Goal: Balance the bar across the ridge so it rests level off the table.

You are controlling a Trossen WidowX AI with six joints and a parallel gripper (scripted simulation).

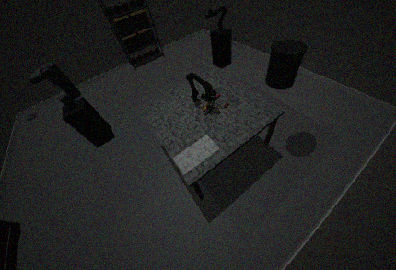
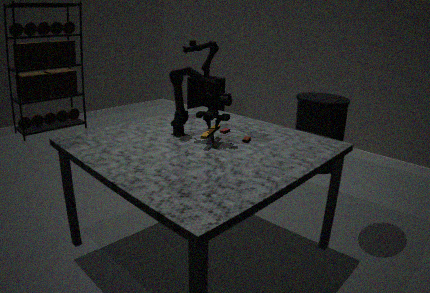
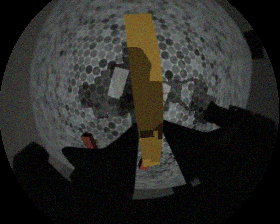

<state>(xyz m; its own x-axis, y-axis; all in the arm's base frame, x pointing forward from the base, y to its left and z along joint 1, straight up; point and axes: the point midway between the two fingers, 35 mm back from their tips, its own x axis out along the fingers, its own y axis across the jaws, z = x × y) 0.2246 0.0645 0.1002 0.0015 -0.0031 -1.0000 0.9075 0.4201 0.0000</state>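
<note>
My gripper tip is 30 mm to the left of the yellow bar and 10 mm short of it.
</note>
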